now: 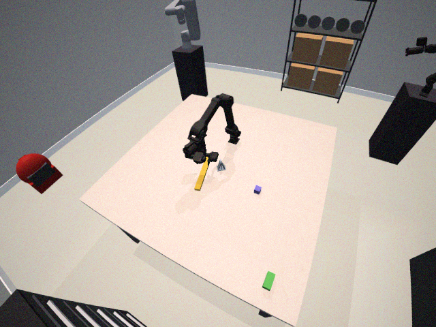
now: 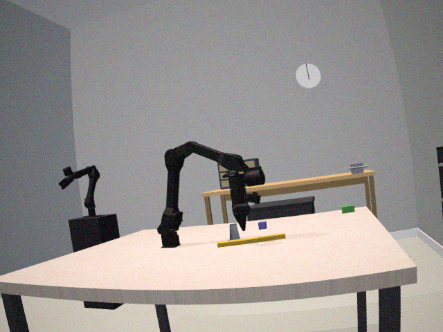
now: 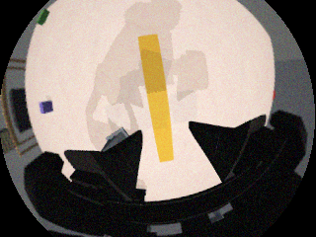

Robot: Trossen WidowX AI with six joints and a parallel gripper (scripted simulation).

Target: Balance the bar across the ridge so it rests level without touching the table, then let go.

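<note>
Now: the yellow bar 20 mm ahead of my gripper tip, 10 mm to the left of it and 40 mm below it. The rest, counted from my gripper tip: green block 420 mm ahead, 550 mm to the left, 40 mm below; purple cube 10 mm ahead, 350 mm to the left, 40 mm below.
</note>
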